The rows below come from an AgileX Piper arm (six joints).
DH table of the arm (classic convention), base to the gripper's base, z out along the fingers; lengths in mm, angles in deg. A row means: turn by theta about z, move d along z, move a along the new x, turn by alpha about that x. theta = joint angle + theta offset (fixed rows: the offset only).
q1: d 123  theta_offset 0  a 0  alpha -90
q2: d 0  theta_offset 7.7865  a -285.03  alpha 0
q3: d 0  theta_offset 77.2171  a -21.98  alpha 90
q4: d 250.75  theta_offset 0  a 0  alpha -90
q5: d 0  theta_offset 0  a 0  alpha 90
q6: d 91  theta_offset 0  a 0  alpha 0
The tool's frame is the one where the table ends.
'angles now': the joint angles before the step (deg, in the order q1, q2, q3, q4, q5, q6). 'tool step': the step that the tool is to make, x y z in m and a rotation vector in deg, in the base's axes. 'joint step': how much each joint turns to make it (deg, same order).
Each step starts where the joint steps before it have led.
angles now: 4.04, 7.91, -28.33, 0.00, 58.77, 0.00
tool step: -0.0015, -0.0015, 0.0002, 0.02, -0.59, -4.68
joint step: -4.68, -0.58, 0.00, 0.00, -0.01, 0.00
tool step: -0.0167, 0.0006, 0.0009, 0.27, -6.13, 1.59
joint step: 1.45, -6.15, 0.00, 0.30, 0.02, 0.00
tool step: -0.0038, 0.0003, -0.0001, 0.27, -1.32, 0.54
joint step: 0.40, -1.38, 0.00, 0.28, 0.06, 0.02
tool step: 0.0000, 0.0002, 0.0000, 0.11, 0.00, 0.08
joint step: -0.01, 0.00, 0.00, 0.15, 0.00, -0.01
